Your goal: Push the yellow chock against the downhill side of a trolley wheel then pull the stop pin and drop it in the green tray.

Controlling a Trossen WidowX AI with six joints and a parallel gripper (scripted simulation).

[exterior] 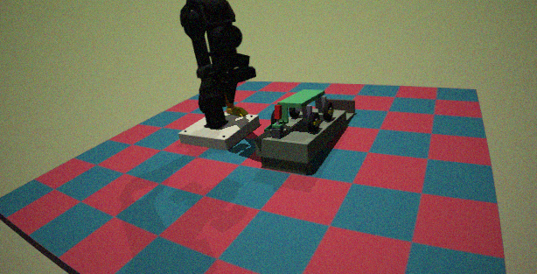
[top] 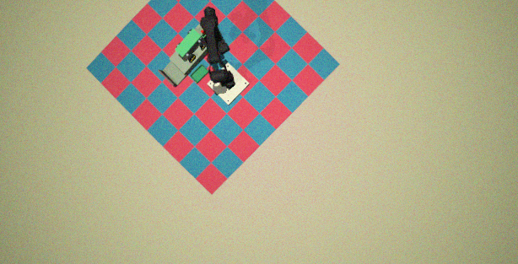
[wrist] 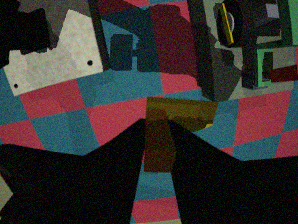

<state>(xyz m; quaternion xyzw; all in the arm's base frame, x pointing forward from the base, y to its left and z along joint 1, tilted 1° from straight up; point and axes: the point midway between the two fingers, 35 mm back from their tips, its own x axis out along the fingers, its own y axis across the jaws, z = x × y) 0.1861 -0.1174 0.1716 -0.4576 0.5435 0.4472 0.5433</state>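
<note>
The yellow chock lies 2 cm ahead of my gripper tip and 1 cm below it. The rest, counted from my gripper tip: red-headed stop pin: 14 cm ahead, 4 cm below, 2 cm to the left; green-topped trolley: 15 cm ahead, 14 cm to the left, 6 cm below; green tray: 23 cm to the left, 18 cm below, 1 cm ahead.
</note>
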